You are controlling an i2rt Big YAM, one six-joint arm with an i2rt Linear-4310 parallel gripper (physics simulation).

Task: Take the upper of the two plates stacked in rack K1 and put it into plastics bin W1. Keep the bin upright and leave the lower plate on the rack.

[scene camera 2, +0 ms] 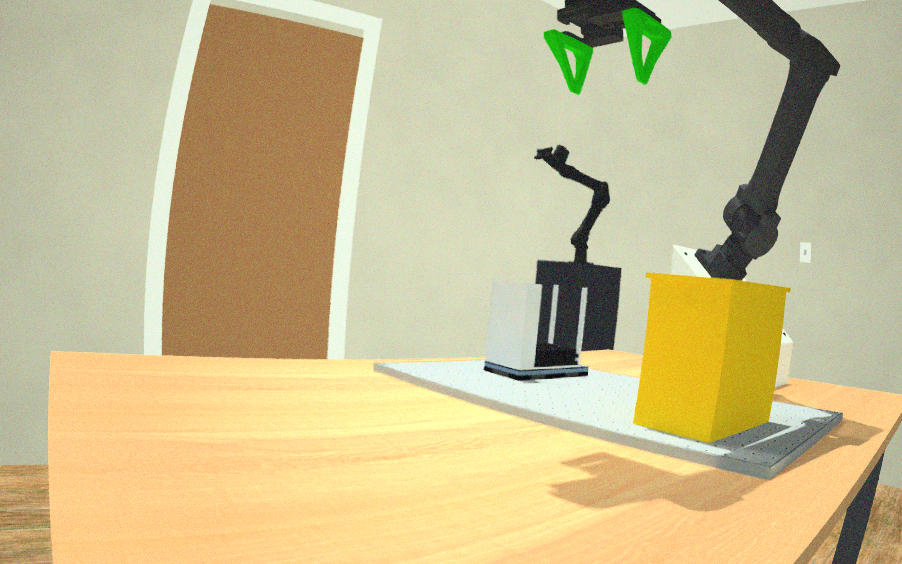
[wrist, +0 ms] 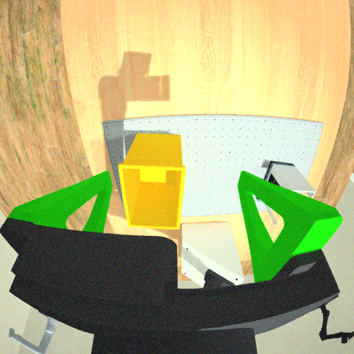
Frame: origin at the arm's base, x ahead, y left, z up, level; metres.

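Where they show: gripper, fingertip midpoint: (scene camera 2: 607, 87); arm's base, link origin: (scene camera 2: 718, 276).
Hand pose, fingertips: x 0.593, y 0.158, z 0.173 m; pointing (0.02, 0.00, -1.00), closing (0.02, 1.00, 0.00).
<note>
Each offset is from my fingertips to the centre of the thing. Level surfaces: height alone.
Plastics bin W1 @[0.280 m down, 0.194 m back, 0.053 m left] (scene camera 2: 685, 352) (wrist: 157, 150) is yellow, tall and upright at the right of the board in the scene view; no plate shows in its open top in the wrist view. Rack K1 @[0.294 m down, 0.278 m back, 0.345 m right] (scene camera 2: 512, 325) (wrist: 296, 177), with a pale side panel, thin posts and a dark base, stands farther back. Dark material @[0.330 m down, 0.268 m back, 0.346 m right] (scene camera 2: 557, 355) shows low inside it; I cannot tell the two plates apart there. In the wrist view the right finger partly covers the rack. My gripper (scene camera 2: 610, 87) (wrist: 174, 177) with green fingers is open and empty, high above the board, apart from bin and rack.
The perforated board @[0.370 m down] (scene camera 2: 452, 385) (wrist: 215, 150) lies on the wooden table @[0.383 m down] (scene camera 2: 266, 452) (wrist: 215, 60) under bin and rack. A white angled box (wrist: 215, 242) stands behind the bin by my arm's base. Another black arm (scene camera 2: 590, 206) stands on a dark cabinet (scene camera 2: 606, 299) behind the rack.
</note>
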